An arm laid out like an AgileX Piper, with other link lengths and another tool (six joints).
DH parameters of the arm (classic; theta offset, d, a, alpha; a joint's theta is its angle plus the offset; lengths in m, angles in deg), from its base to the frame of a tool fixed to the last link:
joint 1: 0 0.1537 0 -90
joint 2: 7.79 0 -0.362 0
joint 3: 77.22 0 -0.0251 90
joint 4: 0 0.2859 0 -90
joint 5: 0 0 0 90
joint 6: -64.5 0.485 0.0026 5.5
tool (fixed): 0 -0.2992 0 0
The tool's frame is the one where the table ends.
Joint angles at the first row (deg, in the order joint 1, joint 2, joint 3, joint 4, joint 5, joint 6):
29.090 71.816 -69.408 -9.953 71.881 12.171
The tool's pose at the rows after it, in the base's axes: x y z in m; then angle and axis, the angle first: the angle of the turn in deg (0 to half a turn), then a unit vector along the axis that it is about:
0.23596, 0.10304, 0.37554, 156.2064, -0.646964, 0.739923, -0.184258
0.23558, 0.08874, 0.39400, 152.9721, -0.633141, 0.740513, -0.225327
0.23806, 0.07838, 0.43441, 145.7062, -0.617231, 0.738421, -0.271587
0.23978, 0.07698, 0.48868, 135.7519, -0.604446, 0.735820, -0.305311
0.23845, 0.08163, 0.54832, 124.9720, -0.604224, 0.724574, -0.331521
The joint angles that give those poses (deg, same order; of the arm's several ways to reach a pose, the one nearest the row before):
29.090 69.719 -69.520 -12.459 71.480 12.579
29.090 66.968 -70.080 -16.548 70.680 14.003
29.089 64.051 -73.829 -20.026 68.990 14.613
29.088 62.220 -80.262 -20.893 66.394 14.222
29.201 61.714 -88.109 -19.575 63.129 12.097

